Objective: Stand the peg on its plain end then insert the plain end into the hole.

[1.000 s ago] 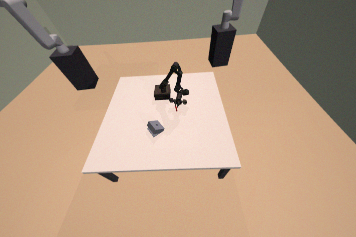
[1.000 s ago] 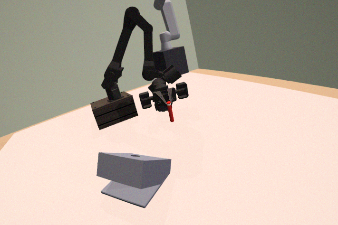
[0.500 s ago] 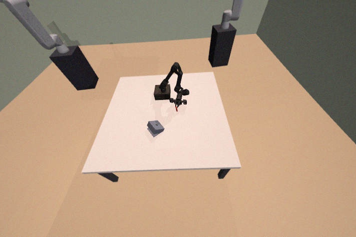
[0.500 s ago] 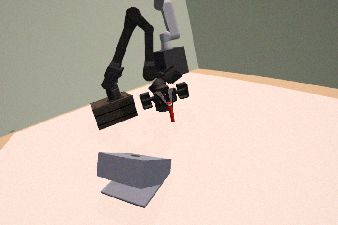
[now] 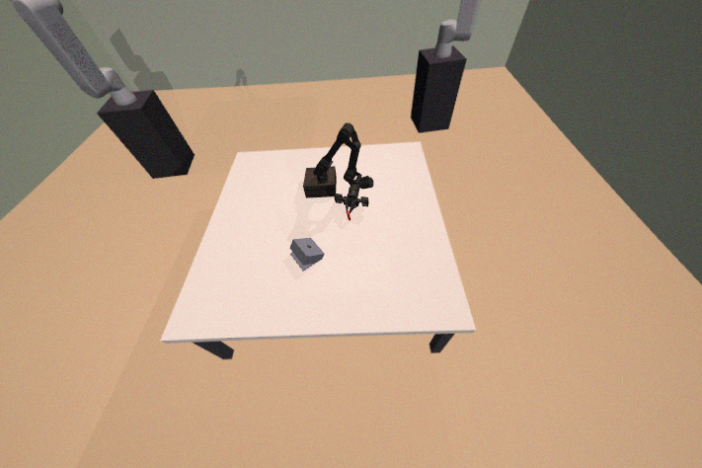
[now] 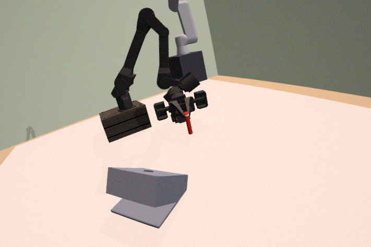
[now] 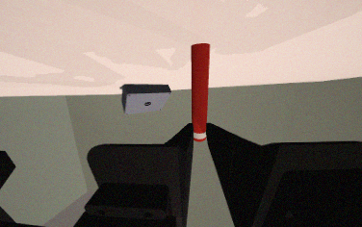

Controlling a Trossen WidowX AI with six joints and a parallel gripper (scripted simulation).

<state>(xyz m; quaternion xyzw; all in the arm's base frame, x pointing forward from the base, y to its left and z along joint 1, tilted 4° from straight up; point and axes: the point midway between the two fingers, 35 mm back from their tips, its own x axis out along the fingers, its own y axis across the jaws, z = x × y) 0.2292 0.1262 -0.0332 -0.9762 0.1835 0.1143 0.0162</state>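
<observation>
My gripper tip is now 10 mm above the red peg. The rest, counted from my gripper tip: flat grey base plate 190 mm ahead, 240 mm to the right, 70 mm below; then grey sloped panel 180 mm ahead, 230 mm to the right, 30 mm below.
</observation>
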